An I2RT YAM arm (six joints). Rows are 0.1 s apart.
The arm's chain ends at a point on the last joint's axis. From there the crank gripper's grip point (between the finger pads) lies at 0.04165 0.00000 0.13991 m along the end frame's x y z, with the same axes.
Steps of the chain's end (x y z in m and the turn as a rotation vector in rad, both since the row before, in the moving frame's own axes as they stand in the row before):
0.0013, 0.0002, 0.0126, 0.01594, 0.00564, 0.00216
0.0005, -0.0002, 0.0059, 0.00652, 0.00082, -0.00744
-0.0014, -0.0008, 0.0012, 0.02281, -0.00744, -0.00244
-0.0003, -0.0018, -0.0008, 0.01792, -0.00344, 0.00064
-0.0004, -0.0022, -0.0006, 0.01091, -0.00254, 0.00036
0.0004, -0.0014, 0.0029, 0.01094, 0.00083, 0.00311
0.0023, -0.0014, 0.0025, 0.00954, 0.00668, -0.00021
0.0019, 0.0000, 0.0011, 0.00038, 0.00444, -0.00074
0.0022, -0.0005, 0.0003, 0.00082, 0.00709, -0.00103
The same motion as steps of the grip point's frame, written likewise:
0.0021, -0.0019, 0.0123, 0.01594, 0.00564, 0.00216
0.0006, -0.0014, 0.0059, 0.00652, 0.00082, -0.00744
-0.0024, -0.0041, 0.0015, 0.02281, -0.00744, -0.00244
-0.0008, -0.0043, -0.0007, 0.01792, -0.00344, 0.00064
-0.0008, -0.0037, -0.0005, 0.01091, -0.00254, 0.00036
0.0005, -0.0028, 0.0029, 0.01094, 0.00083, 0.00311
0.0032, -0.0027, 0.0022, 0.00954, 0.00668, -0.00021
0.0025, -0.0001, 0.0009, 0.00038, 0.00444, -0.00074
0.0032, -0.0007, 0.0000, 0.00082, 0.00709, -0.00103

